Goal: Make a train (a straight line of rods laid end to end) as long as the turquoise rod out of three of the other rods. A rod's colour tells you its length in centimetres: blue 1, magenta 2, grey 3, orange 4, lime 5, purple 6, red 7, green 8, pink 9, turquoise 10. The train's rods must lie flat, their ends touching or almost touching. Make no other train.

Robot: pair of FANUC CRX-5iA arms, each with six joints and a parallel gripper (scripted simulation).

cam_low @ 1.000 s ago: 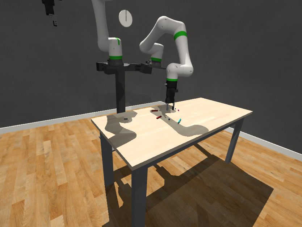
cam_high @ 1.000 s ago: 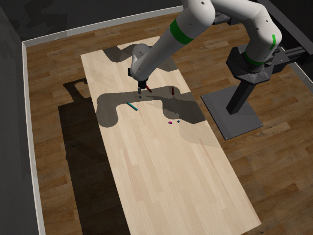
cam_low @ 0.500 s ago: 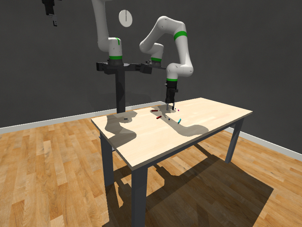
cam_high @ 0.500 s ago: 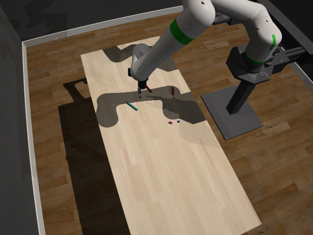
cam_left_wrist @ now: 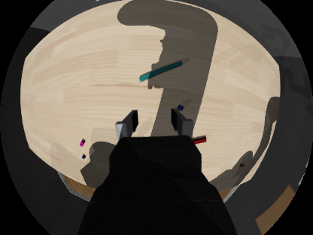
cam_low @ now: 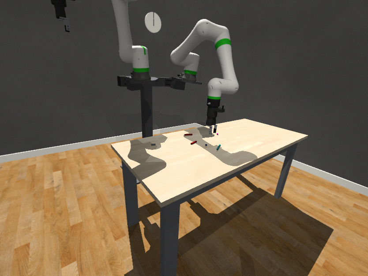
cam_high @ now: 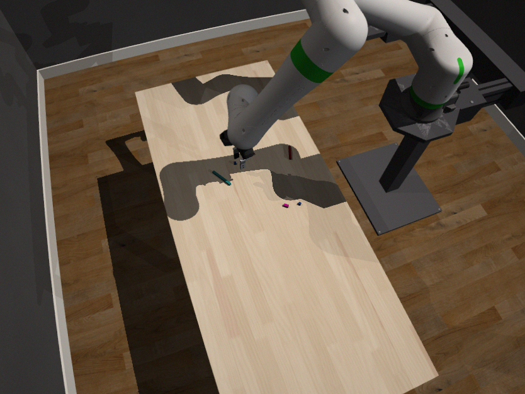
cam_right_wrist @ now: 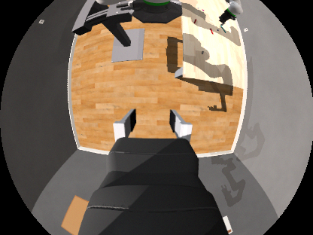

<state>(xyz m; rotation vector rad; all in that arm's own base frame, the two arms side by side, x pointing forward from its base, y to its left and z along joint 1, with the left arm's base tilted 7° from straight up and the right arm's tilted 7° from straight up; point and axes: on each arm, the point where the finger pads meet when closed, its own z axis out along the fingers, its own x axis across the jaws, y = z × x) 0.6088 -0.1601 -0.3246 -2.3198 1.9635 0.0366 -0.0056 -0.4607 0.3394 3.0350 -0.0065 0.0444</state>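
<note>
My left hand is 21 cm to the right of the magenta rod, 14 cm past it and 10 cm above it. The rest, counted from my left hand: turquoise rod: 10 cm below, 8 cm ahead; then grey rod: 41 cm to the right, 18 cm behind, 10 cm below.
</note>
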